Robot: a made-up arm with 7 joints. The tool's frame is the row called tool. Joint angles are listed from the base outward. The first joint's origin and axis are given. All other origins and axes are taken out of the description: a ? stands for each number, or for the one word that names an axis. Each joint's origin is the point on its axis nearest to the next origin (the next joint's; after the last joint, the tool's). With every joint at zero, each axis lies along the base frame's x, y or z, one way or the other. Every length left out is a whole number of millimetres.
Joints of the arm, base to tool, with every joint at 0 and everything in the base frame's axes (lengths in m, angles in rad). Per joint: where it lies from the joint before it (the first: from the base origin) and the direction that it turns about. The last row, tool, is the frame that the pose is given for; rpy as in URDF.
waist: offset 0.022 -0.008 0.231 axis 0 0 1
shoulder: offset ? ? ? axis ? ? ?
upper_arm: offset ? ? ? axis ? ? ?
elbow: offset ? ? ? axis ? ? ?
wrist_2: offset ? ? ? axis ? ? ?
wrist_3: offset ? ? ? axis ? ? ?
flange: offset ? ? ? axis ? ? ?
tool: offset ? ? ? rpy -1.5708 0 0
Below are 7 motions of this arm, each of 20 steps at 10 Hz.
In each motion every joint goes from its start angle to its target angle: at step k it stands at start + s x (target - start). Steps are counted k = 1, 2, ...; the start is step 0. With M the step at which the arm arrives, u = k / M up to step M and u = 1 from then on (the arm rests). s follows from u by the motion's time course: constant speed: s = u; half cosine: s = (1 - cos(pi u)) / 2; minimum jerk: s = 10 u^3 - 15 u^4 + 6 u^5.
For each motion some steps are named. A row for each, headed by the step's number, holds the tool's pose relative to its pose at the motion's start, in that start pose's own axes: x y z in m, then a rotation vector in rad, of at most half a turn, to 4 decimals.
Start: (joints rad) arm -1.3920 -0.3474 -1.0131 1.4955 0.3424 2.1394 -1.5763
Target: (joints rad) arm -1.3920 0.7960 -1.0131 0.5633 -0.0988 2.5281 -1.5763
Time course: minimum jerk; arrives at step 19
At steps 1, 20:
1: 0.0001 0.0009 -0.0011 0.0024 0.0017 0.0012
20: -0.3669 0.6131 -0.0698 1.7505 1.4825 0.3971

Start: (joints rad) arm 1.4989 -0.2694 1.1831 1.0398 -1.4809 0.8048 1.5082
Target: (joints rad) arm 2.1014 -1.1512 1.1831 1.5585 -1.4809 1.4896 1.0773
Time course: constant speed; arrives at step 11
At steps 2, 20:
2: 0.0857 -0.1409 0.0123 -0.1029 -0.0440 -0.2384
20: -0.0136 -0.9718 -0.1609 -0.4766 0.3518 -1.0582

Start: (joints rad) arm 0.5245 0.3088 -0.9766 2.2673 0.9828 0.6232 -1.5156
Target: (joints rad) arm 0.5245 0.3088 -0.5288 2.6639 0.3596 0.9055 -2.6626
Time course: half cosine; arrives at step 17
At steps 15, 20:
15: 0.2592 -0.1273 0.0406 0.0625 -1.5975 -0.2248
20: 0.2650 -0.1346 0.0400 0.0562 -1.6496 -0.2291

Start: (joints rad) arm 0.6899 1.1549 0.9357 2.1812 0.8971 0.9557 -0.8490
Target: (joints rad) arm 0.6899 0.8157 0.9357 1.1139 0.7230 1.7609 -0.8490
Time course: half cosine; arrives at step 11
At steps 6, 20:
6: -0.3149 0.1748 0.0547 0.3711 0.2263 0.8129
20: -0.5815 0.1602 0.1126 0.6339 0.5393 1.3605

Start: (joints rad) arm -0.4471 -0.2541 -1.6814 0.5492 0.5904 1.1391 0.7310
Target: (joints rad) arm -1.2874 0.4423 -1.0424 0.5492 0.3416 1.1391 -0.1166
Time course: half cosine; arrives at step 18
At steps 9, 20:
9: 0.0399 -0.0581 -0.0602 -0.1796 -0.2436 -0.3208
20: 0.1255 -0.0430 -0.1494 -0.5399 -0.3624 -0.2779

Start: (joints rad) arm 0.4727 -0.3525 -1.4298 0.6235 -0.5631 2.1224 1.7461
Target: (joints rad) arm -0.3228 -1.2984 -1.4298 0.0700 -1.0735 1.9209 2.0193
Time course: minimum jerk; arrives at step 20
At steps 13, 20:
13: -0.0694 0.1875 0.0456 0.4226 -0.1193 0.2920
20: -0.1084 0.1925 0.0214 0.6469 -0.0593 0.3811

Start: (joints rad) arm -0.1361 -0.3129 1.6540 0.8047 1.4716 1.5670 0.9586
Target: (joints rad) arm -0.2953 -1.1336 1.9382 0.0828 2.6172 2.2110 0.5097
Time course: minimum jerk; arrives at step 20
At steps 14, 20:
14: 0.3442 -0.0546 -0.2532 0.5921 0.0357 0.1974
20: 0.3674 -0.1012 -0.3284 0.7639 -0.0711 0.1240

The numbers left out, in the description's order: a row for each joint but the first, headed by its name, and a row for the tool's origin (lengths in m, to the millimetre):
shoulder: xyz -0.024 0.005 0, axis 0 1 0
upper_arm: xyz -0.021 0 0.412, axis 0 0 1
elbow: xyz 0.021 0.01 0, axis 0 -1 0
wrist_2: xyz 0.144 0 -0.625, axis 0 0 -1
wrist_3: xyz -0.001 -0.028 0, axis 0 1 0
flange: xyz 0.032 0 -0.058, axis 0 0 -1
tool: xyz 0.008 -0.003 0

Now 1 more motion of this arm.
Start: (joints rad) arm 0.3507 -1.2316 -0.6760 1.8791 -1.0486 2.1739 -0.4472
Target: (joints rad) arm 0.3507 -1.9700 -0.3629 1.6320 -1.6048 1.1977 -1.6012
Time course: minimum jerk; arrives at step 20
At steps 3, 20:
3: -0.0075 0.0029 -0.0057 -0.0129 -0.0257 -0.0316
20: -0.3523 0.1509 -0.1282 -1.1582 -0.6224 -0.5840

